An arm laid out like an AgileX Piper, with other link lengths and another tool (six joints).
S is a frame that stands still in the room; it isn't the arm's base.
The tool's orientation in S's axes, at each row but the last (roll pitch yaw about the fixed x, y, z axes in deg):
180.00, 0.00, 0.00
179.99, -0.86, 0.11
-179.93, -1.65, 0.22
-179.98, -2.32, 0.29
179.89, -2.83, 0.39
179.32, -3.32, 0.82
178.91, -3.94, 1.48
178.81, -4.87, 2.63
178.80, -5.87, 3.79
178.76, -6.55, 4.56
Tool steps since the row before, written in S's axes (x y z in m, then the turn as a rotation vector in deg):
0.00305, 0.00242, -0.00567, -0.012, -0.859, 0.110
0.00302, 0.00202, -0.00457, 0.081, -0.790, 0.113
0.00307, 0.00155, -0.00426, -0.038, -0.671, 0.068
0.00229, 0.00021, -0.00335, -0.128, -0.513, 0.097
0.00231, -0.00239, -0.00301, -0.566, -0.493, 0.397
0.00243, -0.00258, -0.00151, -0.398, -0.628, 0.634
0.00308, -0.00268, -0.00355, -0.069, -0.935, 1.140
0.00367, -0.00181, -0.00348, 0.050, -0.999, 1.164
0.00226, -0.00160, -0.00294, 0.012, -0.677, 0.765
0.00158, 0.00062, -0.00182, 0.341, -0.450, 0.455
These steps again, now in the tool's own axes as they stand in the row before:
0.00305, -0.00242, 0.00567, -0.012, 0.859, -0.110
0.00295, -0.00202, 0.00461, 0.081, 0.790, -0.112
0.00295, -0.00153, 0.00435, -0.039, 0.671, -0.070
0.00215, -0.00020, 0.00344, -0.127, 0.512, -0.102
0.00214, 0.00240, 0.00312, -0.549, 0.490, -0.424
0.00230, 0.00259, 0.00168, -0.370, 0.630, -0.649
0.00276, 0.00269, 0.00380, -0.015, 0.954, -1.126
0.00327, 0.00190, 0.00381, 0.103, 1.024, -1.138
0.00184, 0.00168, 0.00318, 0.046, 0.692, -0.750
0.00141, -0.00054, 0.00198, 0.354, 0.485, -0.407

